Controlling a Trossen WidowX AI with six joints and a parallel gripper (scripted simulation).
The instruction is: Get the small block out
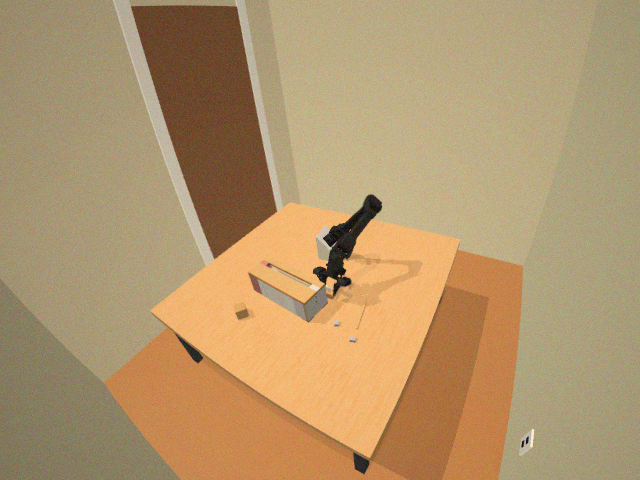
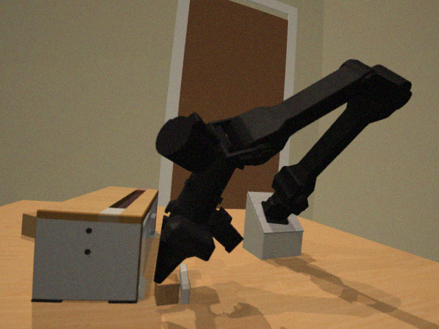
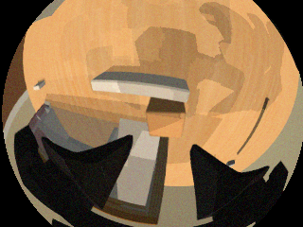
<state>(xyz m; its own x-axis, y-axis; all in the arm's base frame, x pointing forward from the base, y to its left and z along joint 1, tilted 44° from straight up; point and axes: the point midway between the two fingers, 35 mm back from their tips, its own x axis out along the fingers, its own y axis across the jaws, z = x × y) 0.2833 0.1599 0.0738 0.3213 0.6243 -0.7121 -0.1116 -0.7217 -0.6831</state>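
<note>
The tan block is 30 mm below my gripper tip and 10 mm behind it. The rest, counted from my gripper tip: thin stick (180 mm to the left, 40 mm below, 30 mm ahead); then box (190 mm to the right, 40 mm ahead, 20 mm above); then brown block (330 mm to the right, 280 mm ahead, 20 mm below).
</note>
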